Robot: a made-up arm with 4 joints.
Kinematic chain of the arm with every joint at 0, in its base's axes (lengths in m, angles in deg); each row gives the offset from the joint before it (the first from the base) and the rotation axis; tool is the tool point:
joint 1: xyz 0 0 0.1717 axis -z
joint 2: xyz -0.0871 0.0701 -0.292 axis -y
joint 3: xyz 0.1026 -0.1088 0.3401 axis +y
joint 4: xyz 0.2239 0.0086 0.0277 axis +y
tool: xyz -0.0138 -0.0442 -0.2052
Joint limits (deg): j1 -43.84..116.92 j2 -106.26..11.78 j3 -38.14..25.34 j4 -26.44..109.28
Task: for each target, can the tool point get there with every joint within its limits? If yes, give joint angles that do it. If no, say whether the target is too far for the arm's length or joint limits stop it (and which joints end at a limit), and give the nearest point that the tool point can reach.
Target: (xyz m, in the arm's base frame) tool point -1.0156 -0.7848 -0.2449
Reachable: no: too far | nearest point -0.2949 -0.4167 -0.1795 | short by 0.812 m
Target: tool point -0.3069 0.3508 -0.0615
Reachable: no: joint limits stop it (at a limit: joint 1, joint 2, joint 3) | nearest point -0.0692 0.0278 0.0807 | short by 0.425 m
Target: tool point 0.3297 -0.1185 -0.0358
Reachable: yes | joints 7.52 -21.22 -16.64 -4.35
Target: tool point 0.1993 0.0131 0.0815
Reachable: yes | joints -25.61 -13.06 -21.23 40.72
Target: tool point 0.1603 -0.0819 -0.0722
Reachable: yes | joints 2.67 -25.71 12.69 19.78
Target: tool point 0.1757 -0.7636 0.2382
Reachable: no: joint limits stop it (at a limit: joint 3, joint 4) | nearest point 0.1050 -0.4563 0.1085 | short by 0.341 m
